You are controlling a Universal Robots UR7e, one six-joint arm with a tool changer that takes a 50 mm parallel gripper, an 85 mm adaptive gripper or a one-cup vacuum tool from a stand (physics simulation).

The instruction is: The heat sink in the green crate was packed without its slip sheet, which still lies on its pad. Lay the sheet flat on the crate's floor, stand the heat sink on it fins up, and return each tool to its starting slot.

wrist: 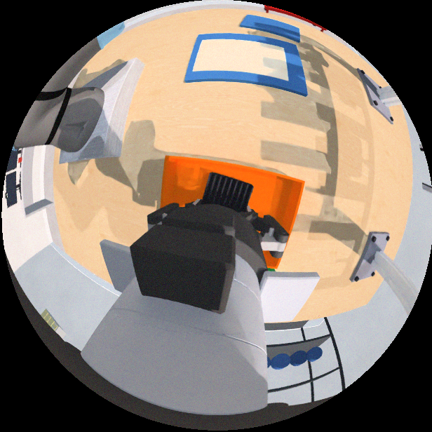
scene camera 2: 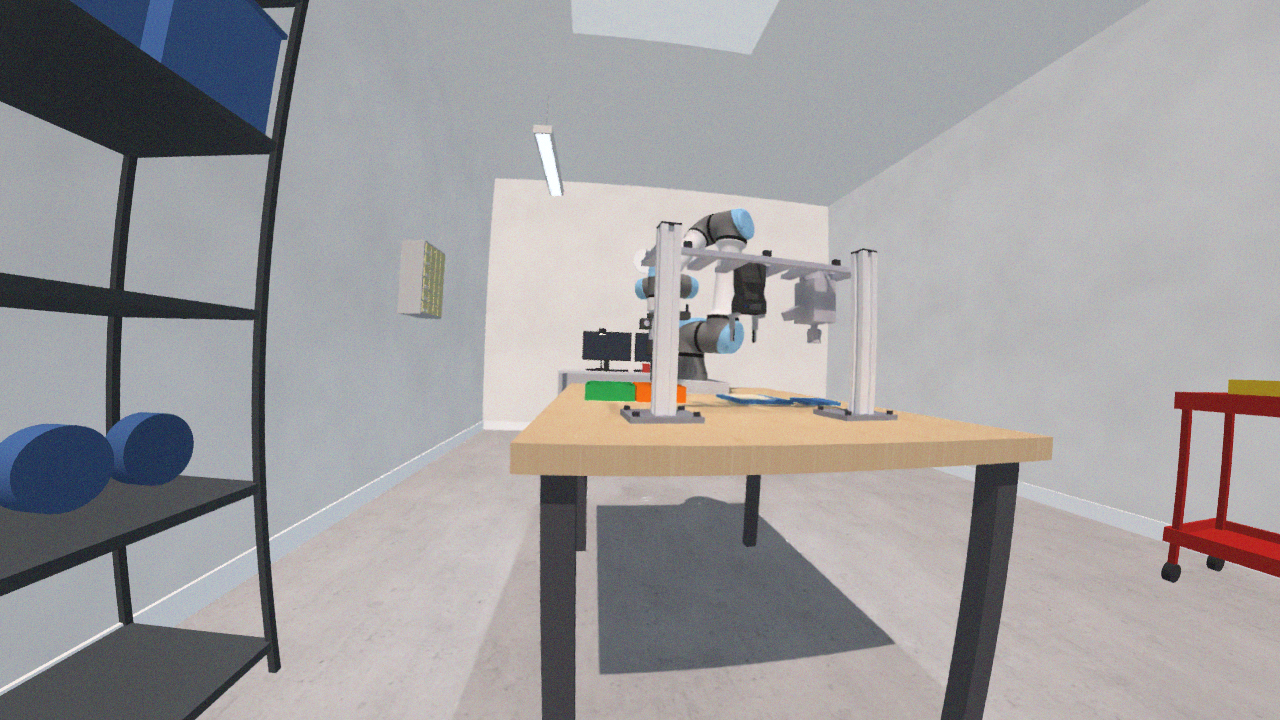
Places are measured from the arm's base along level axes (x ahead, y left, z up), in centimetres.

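Where they show: arm's base, origin of its link: (scene camera 2: 687,378).
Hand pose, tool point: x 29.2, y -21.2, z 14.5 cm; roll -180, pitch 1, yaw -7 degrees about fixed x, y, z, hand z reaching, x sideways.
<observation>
Each offset is from my tool point to the centre of the thing.
My gripper (wrist: 220,220) is shut on the black finned heat sink (wrist: 227,191), whose fins show beyond the tool body in the wrist view; my fingertips are hidden. The heat sink is over the orange crate {dx -0.8, dy -7.0, dz -17.2 cm} (wrist: 282,200) (scene camera 2: 642,392). The green crate (scene camera 2: 610,391) (wrist: 271,270) stands beside the orange one; most of it is hidden behind my tool in the wrist view. The cream slip sheet (wrist: 240,57) lies flat on its blue-bordered pad (wrist: 195,57). In the scene view a post hides most of my gripper.
The tool stand (scene camera 2: 863,331) rises at the table's near end. A black two-finger gripper (scene camera 2: 750,288) and a grey vacuum tool {dx +32.9, dy +28.5, dz +7.4 cm} (scene camera 2: 815,300) hang from its rail. A second, plain blue pad (wrist: 270,27) lies beyond the sheet's pad. The stand's foot plates (wrist: 372,255) sit on the table.
</observation>
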